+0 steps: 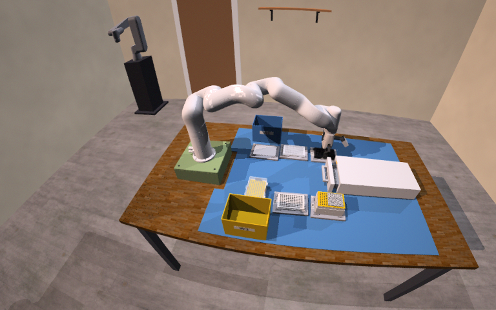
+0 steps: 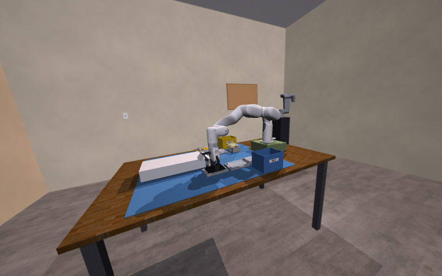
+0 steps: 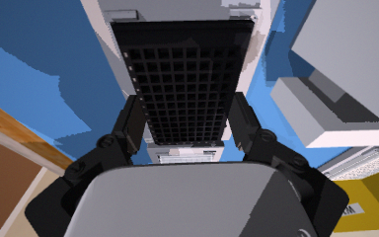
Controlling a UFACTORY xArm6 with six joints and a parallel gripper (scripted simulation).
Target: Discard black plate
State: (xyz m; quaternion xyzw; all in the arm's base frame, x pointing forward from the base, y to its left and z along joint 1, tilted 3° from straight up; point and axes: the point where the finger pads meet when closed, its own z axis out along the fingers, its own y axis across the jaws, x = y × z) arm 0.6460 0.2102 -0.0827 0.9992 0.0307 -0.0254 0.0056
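The grey work nest lies 30 mm below my hand. Also, from my hand: black plate: 10 mm below; then drawer: 180 mm to the right, 140 mm ahead, 10 mm below; then white cooler: 200 mm ahead, 180 mm to the right.
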